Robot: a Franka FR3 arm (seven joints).
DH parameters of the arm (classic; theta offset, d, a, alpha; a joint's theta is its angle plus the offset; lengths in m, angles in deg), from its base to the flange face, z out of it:
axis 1: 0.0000 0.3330 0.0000 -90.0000
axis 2: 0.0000 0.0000 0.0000 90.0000
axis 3: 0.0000 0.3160 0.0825 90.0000
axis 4: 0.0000 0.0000 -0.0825 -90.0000
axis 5: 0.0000 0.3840 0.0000 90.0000
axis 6: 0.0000 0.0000 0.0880 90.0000
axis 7: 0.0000 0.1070 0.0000 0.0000
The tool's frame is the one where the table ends.
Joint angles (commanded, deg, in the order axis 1, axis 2, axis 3, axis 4, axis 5, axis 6, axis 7), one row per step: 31.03, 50.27, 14.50, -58.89, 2.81, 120.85, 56.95; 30.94, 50.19, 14.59, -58.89, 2.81, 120.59, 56.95; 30.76, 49.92, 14.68, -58.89, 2.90, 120.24, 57.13; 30.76, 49.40, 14.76, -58.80, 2.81, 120.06, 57.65; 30.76, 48.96, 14.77, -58.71, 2.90, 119.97, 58.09; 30.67, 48.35, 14.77, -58.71, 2.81, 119.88, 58.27; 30.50, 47.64, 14.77, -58.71, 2.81, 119.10, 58.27; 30.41, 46.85, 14.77, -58.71, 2.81, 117.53, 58.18; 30.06, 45.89, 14.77, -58.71, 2.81, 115.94, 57.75; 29.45, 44.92, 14.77, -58.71, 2.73, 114.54, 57.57; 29.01, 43.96, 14.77, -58.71, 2.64, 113.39, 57.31; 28.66, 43.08, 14.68, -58.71, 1.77, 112.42, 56.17; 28.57, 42.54, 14.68, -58.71, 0.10, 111.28, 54.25
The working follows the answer.
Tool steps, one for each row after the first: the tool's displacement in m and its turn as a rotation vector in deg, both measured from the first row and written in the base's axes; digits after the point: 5 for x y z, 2 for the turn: -0.00009, -0.00053, 0.00077, -0.06, 0.16, 0.03; 0.00038, -0.00204, 0.00398, -0.01, 0.34, -0.21; -0.00022, -0.00178, 0.01163, 0.20, 0.10, -0.59; -0.00042, -0.00183, 0.01827, 0.51, -0.07, -1.03; -0.00005, -0.00310, 0.02640, 0.71, -0.53, -1.24; -0.00014, -0.00564, 0.03459, 0.58, -0.56, -1.22; -0.00222, -0.00791, 0.04237, 0.00, -0.10, -0.86; -0.00234, -0.01311, 0.05239, -0.52, 0.12, -0.43; -0.00010, -0.02110, 0.06284, -0.97, 0.22, -0.54; 0.00083, -0.02724, 0.07356, -1.28, 0.11, -0.45; 0.00222, -0.03362, 0.08316, -2.17, -0.86, 0.58; 0.00173, -0.03730, 0.08788, -3.91, -2.10, 2.85
Tool pose at each row, in the base's axes (x y z in m, rotation vector in deg; rounded; the steps above come from the unrounded poses): 0.60453, 0.51365, 0.34933, -159.43, 26.60, 2.85; 0.60444, 0.51312, 0.35010, -159.51, 26.61, 3.07; 0.60491, 0.51161, 0.35331, -159.42, 26.97, 3.28; 0.60431, 0.51187, 0.36096, -159.09, 27.42, 2.90; 0.60411, 0.51182, 0.36760, -158.67, 27.92, 2.63; 0.60448, 0.51055, 0.37573, -158.37, 28.07, 1.99; 0.60439, 0.50801, 0.38392, -158.49, 28.06, 1.92; 0.60231, 0.50574, 0.39170, -159.20, 27.77, 2.51; 0.60219, 0.50054, 0.40172, -159.84, 27.31, 2.81; 0.60443, 0.49255, 0.41217, -160.26, 27.55, 2.82; 0.60536, 0.48641, 0.42289, -160.57, 27.45, 2.62; 0.60675, 0.48003, 0.43249, -161.60, 25.89, 1.29; 0.60626, 0.47635, 0.43721, -163.67, 22.61, -0.34

